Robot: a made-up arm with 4 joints.
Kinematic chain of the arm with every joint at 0, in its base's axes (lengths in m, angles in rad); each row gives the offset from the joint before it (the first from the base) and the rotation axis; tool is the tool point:
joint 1: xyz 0 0 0.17 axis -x
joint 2: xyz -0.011 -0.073 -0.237 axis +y
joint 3: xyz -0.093 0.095 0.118 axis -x
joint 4: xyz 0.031 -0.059 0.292 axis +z
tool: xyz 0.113 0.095 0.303
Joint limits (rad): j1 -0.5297..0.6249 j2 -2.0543..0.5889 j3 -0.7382..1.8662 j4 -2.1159..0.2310
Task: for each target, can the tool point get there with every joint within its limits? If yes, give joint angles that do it. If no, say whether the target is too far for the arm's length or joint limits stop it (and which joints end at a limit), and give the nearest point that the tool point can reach.
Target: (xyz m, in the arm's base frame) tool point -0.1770 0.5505 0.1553
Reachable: yes | joints 0.3954 -0.5490 1.0634 -0.6943
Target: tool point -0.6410 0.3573 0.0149
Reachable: yes | joints -0.1527 -1.6016 0.4771 0.0238
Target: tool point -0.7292 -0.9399 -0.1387
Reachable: no: too far | nearest point -0.5377 -0.6211 -0.0701 | short by 0.378 m
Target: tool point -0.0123 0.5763 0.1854
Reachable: yes | joints 0.2314 -0.1870 1.1077 -0.2372
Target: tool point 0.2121 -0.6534 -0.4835
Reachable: no: joint limits stop it (at a limit: joint 1, joint 2, joint 3) | nearest point 0.2199 -0.5130 0.0102 | short by 0.513 m
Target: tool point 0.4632 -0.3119 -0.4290
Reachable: no: joint limits stop it (at a limit: joint 1, joint 2, joint 3) | nearest point 0.2967 -0.4744 0.0248 | short by 0.510 m
